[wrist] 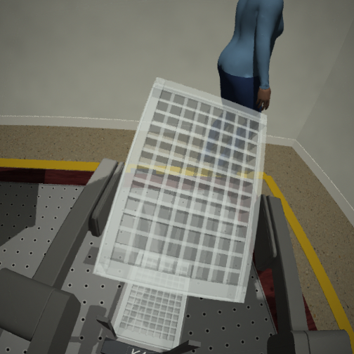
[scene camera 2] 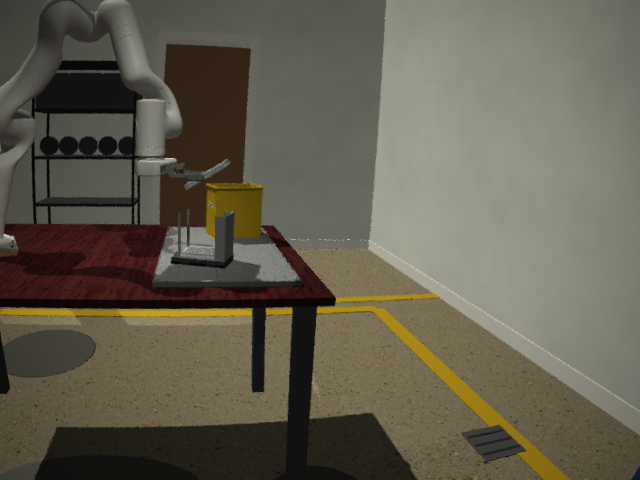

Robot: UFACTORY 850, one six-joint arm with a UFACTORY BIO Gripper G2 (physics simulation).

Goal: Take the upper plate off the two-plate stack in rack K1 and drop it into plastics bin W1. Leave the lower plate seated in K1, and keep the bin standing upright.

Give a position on a plate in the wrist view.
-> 145, 313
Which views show the yellow plastics bin W1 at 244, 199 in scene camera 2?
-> Scene camera 2 only.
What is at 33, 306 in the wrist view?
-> My gripper.
